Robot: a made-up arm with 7 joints.
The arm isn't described. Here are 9 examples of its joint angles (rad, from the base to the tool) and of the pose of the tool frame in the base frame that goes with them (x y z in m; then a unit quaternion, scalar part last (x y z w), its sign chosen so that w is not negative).
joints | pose
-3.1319 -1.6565 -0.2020 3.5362 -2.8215 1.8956 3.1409 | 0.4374 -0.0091 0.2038 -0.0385 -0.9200 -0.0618 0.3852
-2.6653 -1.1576 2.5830 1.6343 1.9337 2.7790 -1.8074 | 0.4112 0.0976 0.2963 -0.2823 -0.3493 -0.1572 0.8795
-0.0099 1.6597 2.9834 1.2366 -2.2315 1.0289 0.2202 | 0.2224 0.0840 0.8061 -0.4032 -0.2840 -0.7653 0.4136
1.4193 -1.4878 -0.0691 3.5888 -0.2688 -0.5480 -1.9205 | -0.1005 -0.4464 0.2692 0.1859 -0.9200 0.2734 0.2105
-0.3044 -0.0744 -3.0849 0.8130 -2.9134 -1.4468 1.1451 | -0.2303 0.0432 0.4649 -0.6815 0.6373 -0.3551 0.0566
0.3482 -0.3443 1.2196 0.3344 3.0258 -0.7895 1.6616 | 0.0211 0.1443 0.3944 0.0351 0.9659 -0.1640 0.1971
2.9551 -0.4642 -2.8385 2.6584 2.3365 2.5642 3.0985 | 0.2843 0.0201 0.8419 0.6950 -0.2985 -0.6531 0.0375
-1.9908 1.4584 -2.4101 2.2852 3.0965 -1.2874 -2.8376 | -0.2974 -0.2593 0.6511 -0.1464 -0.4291 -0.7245 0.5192
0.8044 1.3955 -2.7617 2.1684 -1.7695 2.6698 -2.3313 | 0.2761 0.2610 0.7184 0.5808 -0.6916 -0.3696 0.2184
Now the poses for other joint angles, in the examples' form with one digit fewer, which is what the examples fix.
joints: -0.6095 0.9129 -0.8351 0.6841 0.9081 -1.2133 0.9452
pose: -0.007 -0.315 0.353 0.138 -0.643 0.520 0.545
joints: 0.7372 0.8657 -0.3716 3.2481 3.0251 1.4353 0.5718
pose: 0.241 0.271 0.834 -0.196 -0.340 0.484 0.782
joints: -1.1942 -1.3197 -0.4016 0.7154 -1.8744 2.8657 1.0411
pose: -0.165 -0.017 0.666 -0.267 -0.797 -0.408 0.357
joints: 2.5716 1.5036 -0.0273 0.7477 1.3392 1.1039 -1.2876
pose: -0.040 -0.001 0.087 0.416 0.658 -0.557 0.290
